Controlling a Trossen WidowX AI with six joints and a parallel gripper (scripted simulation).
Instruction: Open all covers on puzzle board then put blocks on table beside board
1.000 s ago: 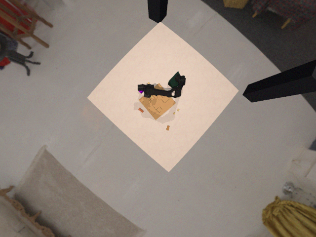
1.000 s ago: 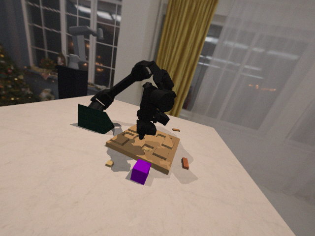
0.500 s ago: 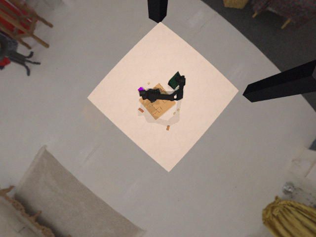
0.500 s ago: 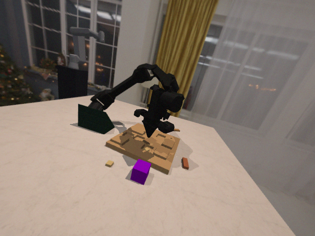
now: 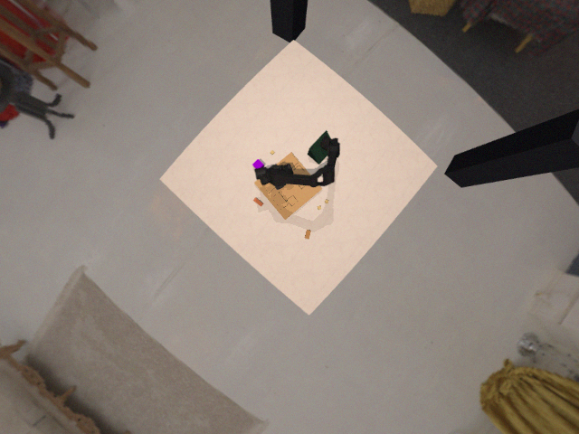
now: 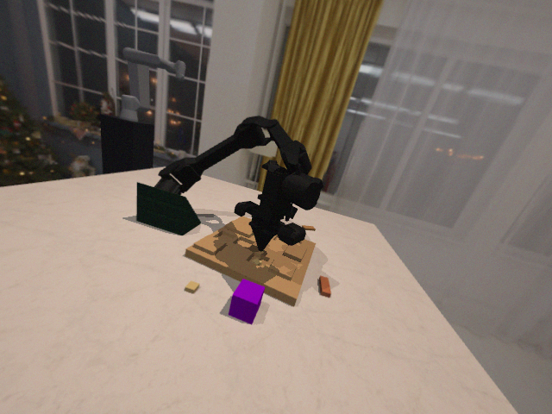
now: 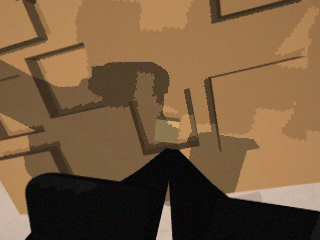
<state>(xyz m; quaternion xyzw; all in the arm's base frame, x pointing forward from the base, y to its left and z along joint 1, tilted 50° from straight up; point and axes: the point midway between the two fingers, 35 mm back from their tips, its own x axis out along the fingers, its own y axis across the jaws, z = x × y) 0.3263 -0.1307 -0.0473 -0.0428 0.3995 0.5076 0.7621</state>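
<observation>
Now: the tan puzzle board 70 mm to the left of my gripper tip, 40 mm below it and 10 mm behind it. The rest, counted from my gripper tip: purple cube 140 mm to the right, 30 mm below; then orange block 180 mm ahead, 50 mm below, 10 mm to the right.
</observation>
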